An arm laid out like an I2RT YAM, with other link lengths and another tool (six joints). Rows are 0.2 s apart.
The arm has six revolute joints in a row. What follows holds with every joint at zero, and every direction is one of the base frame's.
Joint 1 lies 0.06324 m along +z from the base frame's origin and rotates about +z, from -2.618 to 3.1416 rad.
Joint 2 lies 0.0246 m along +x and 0.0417 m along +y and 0.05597 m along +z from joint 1 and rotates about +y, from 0 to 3.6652 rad.
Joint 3 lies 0.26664 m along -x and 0.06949 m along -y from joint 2 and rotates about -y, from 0 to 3.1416 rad.
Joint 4 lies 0.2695 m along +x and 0.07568 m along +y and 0.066 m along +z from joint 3 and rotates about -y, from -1.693 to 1.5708 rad.
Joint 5 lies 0.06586 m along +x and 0.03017 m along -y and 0.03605 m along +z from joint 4 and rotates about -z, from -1.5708 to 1.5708 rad.
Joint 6 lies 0.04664 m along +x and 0.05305 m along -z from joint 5 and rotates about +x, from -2.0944 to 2.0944 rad.
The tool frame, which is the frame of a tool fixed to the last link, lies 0.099 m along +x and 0.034 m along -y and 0.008 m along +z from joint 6; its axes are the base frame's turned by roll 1.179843, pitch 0.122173 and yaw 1.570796 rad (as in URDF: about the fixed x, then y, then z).
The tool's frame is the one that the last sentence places.
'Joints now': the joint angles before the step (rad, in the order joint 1, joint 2, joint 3, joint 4, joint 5, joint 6). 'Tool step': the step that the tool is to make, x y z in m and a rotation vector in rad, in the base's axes. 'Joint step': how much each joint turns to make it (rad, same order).
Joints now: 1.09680 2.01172 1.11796 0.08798 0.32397 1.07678
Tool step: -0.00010 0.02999 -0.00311 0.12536 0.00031 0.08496
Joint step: 0.00154 0.03819 0.00017 0.15367 -0.10015 -0.01521
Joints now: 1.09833 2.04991 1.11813 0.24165 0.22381 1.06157
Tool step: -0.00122 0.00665 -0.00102 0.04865 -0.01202 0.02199
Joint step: 0.00221 0.00689 -0.02200 0.07840 -0.02259 -0.00333
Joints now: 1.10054 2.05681 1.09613 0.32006 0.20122 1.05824
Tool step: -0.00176 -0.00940 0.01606 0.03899 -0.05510 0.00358
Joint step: 0.00021 -0.06889 -0.08059 0.07730 0.01520 -0.02836
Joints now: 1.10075 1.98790 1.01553 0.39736 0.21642 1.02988
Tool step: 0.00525 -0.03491 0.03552 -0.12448 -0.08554 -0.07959
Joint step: -0.00082 -0.13284 -0.02194 -0.16410 0.14005 -0.06748
